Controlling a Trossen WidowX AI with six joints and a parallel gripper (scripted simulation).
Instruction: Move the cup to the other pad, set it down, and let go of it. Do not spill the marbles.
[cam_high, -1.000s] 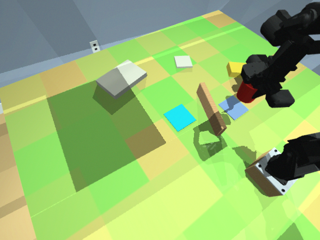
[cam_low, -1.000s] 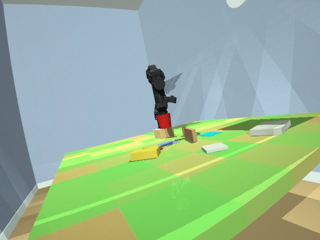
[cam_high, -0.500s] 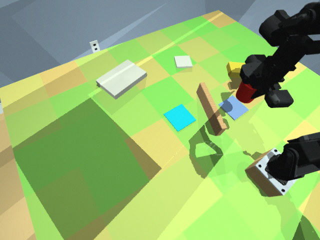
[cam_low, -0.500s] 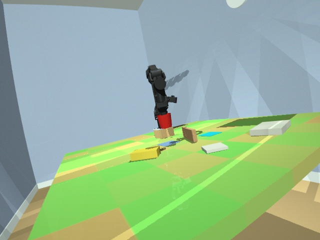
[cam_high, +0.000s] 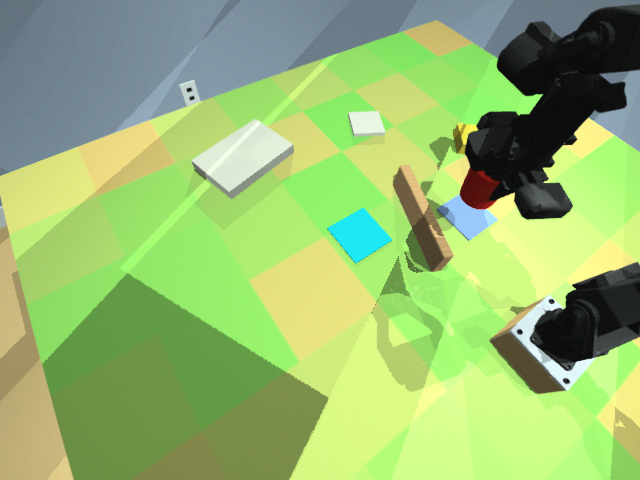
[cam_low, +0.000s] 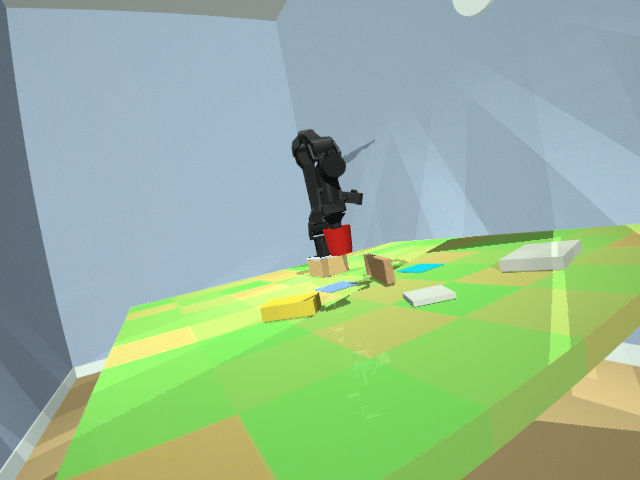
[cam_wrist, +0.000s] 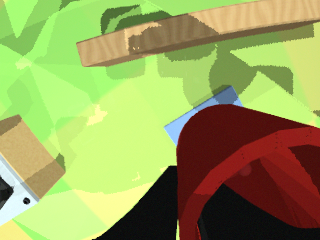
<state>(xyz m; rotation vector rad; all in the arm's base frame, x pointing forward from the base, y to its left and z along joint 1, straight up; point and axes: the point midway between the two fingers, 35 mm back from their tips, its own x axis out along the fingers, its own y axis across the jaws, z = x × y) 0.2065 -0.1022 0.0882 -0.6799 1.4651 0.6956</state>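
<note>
The cyan pad lies 14 cm ahead of my gripper tip, 15 cm to the left of it and 13 cm below it. The rest, counted from my gripper tip: red cup (2 cm ahead, 2 cm to the right); brown wooden block (8 cm ahead, 5 cm to the left, 10 cm below); light blue pad (2 cm ahead, 5 cm to the right, 13 cm below).
</note>
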